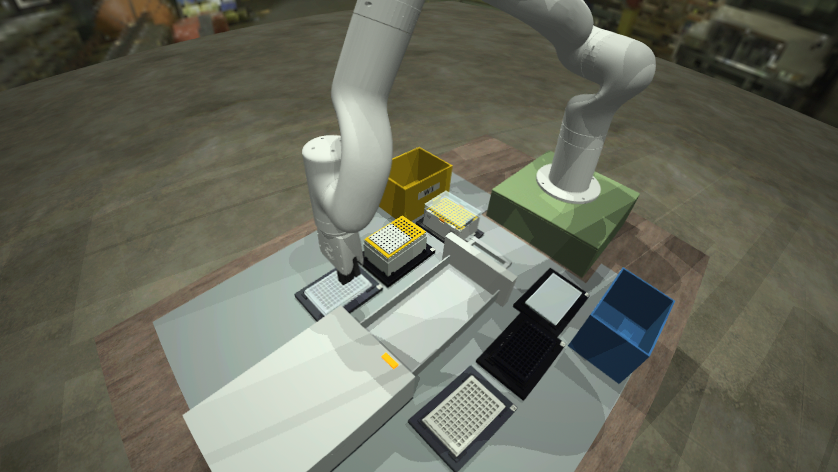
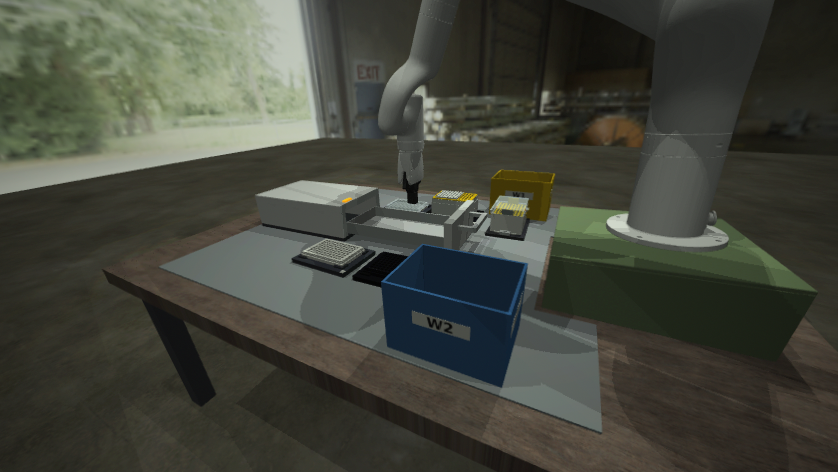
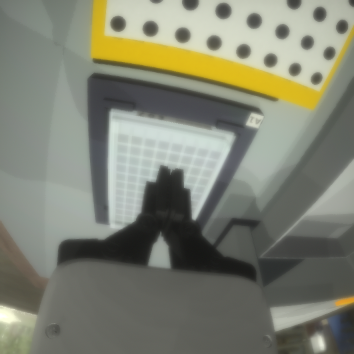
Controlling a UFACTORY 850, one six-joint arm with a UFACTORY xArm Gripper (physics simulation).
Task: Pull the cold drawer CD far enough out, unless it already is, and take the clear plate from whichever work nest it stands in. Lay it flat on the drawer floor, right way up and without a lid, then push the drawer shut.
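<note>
The clear plate (image 1: 328, 295) (image 2: 403, 205) (image 3: 135, 155) lies flat in the dark work nest (image 1: 306, 299) (image 3: 98, 150) labelled A1. My gripper (image 1: 344, 282) (image 2: 412, 202) (image 3: 166, 180) is shut and empty, its fingertips low over the plate; whether they touch it is hard to tell. The drawer (image 1: 433, 310) (image 2: 398, 226) stands pulled out of the pale cabinet (image 1: 293, 392) (image 2: 310, 205), and its floor is bare. The drawer's front panel with the handle (image 1: 491, 253) faces the robot base. The CD label cannot be read.
A yellow-rimmed tip rack (image 1: 394, 246) (image 2: 454, 202) (image 3: 210, 55) stands close beside the nest. A lidded yellow rack (image 1: 451, 216) (image 2: 509, 215), yellow bin W1 (image 1: 410, 193) (image 2: 521, 205) and blue bin W2 (image 1: 609, 345) (image 2: 448, 334) stand farther off. A white plate (image 1: 463, 415) (image 2: 333, 252) and black plate (image 1: 524, 350) sit across the drawer.
</note>
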